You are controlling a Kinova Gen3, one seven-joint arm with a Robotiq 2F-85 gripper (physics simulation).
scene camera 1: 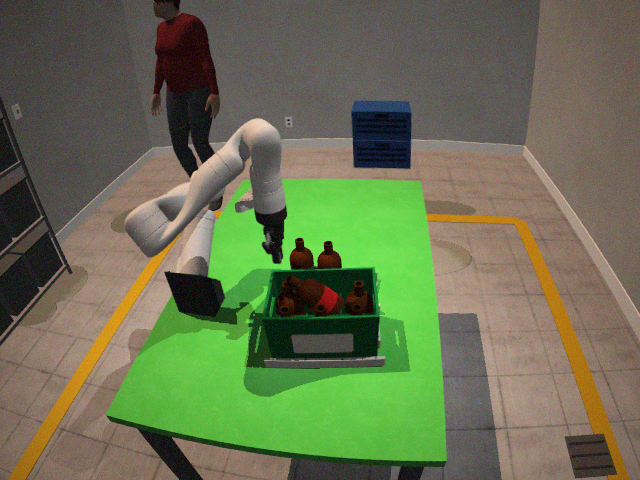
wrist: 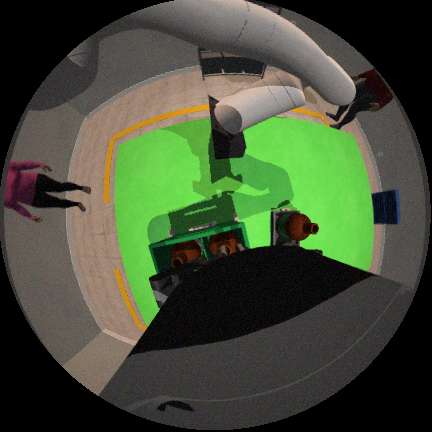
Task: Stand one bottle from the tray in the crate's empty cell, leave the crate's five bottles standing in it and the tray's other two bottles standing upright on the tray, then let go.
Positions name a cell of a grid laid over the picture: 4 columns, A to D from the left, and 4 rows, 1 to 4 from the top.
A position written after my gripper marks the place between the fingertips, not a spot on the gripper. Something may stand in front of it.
Observation:
In view: my gripper (scene camera 1: B3), a bottle (wrist: C3) and a bottle (scene camera 1: B3).
My gripper also shows in the wrist view (wrist: C3).

